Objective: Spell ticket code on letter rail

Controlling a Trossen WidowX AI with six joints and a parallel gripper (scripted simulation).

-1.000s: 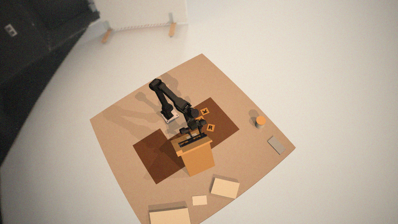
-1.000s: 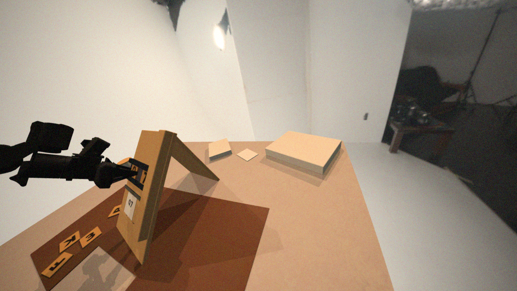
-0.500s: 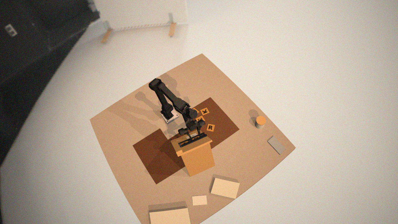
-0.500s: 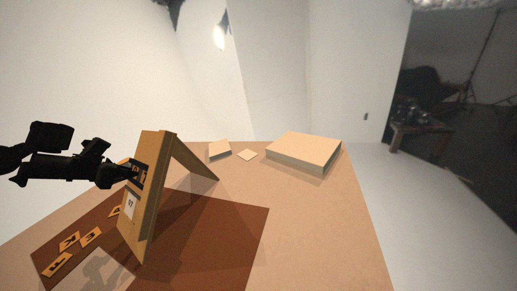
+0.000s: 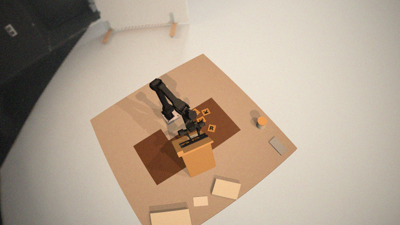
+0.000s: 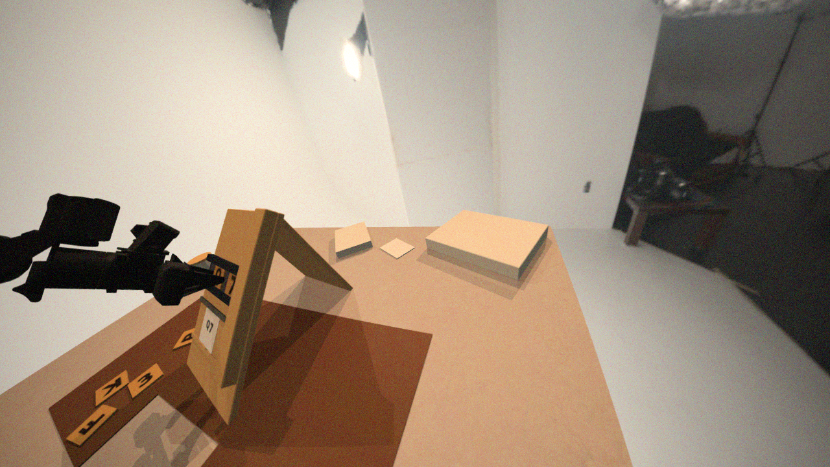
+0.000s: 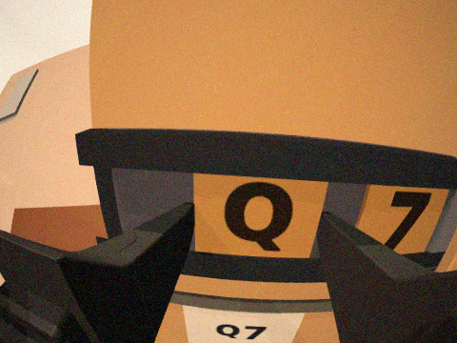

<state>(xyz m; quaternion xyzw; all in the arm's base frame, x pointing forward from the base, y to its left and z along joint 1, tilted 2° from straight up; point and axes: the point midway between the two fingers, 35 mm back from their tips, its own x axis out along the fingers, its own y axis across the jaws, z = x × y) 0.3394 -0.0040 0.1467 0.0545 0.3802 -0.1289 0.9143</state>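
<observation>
Now: gripper tip 6 cm past the white ticket, 2 cm to the right of it and 8 cm above it. Round my gripper tip: large box (34 cm ahead, 53 cm to the right, 14 cm below); then small card (33 cm ahead, 25 cm to the right, 16 cm below); then grey block (42 cm ahead, 46 cm to the left, 16 cm below).
</observation>
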